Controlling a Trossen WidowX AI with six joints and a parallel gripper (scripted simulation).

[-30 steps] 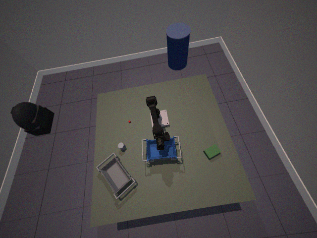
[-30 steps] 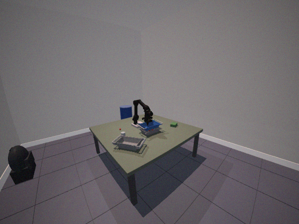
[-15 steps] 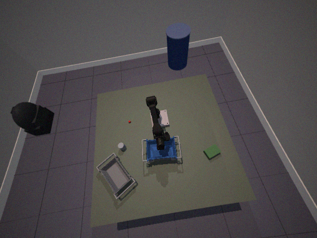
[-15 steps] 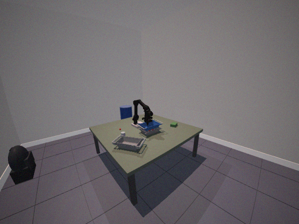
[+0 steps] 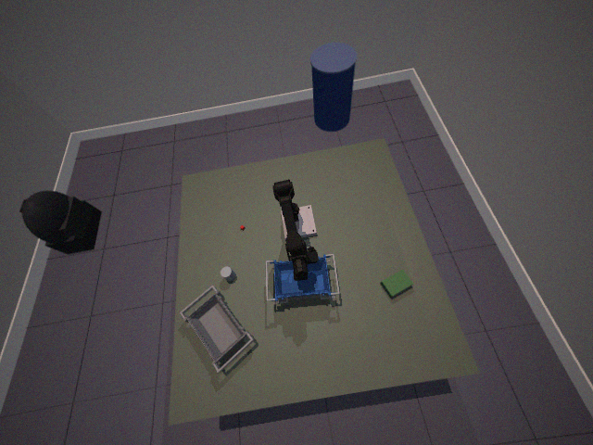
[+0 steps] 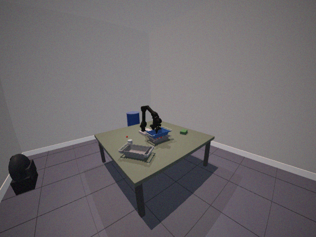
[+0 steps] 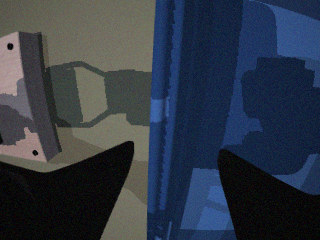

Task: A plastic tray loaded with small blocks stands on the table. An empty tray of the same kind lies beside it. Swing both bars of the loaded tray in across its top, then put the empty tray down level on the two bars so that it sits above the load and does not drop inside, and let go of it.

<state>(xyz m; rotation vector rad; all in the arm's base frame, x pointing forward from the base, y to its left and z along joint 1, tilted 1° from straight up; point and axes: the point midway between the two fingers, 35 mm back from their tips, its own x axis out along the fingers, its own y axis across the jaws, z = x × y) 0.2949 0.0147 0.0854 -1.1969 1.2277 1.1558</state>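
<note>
The blue tray lies 70 mm ahead of my gripper tip and 30 mm above it. Also, from my gripper tip: green block: 140 mm ahead, 440 mm to the left, 60 mm below; red block: 290 mm behind, 300 mm to the right, 70 mm below.
</note>
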